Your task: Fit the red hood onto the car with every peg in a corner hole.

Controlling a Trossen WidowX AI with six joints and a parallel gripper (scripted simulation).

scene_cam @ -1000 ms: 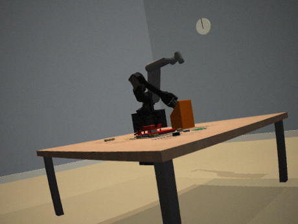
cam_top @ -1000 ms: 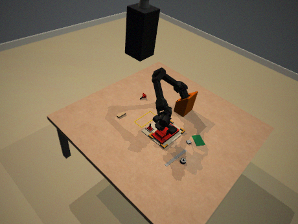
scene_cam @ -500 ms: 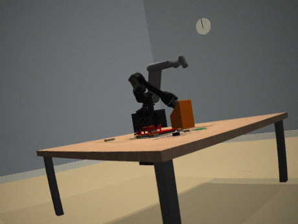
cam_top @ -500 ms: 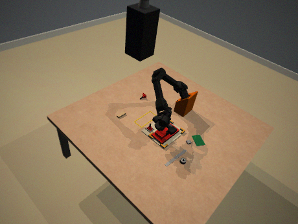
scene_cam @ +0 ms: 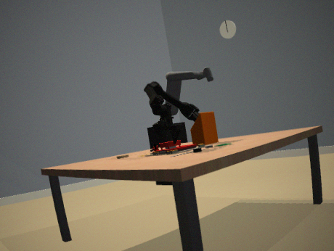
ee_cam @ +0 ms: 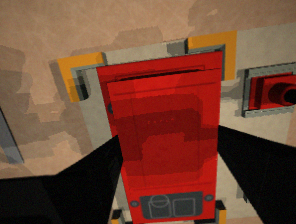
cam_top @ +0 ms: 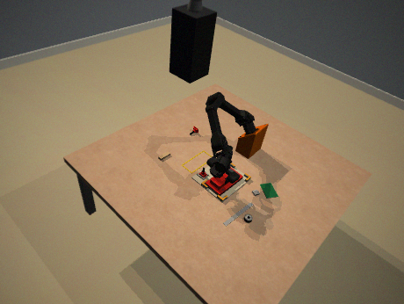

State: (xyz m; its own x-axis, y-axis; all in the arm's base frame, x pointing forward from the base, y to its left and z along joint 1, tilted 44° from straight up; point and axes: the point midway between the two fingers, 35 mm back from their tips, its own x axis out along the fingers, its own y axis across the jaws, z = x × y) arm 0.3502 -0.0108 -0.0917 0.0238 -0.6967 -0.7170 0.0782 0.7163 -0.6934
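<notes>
Right now my gripper tip is 2 cm above the grey engine block. The rest, counted from my gripper tip: black ring: 7 cm ahead, 24 cm to the left, 4 cm below; red hood: 1 cm above; grey strip: 7 cm ahead, 19 cm to the left, 5 cm below.
</notes>
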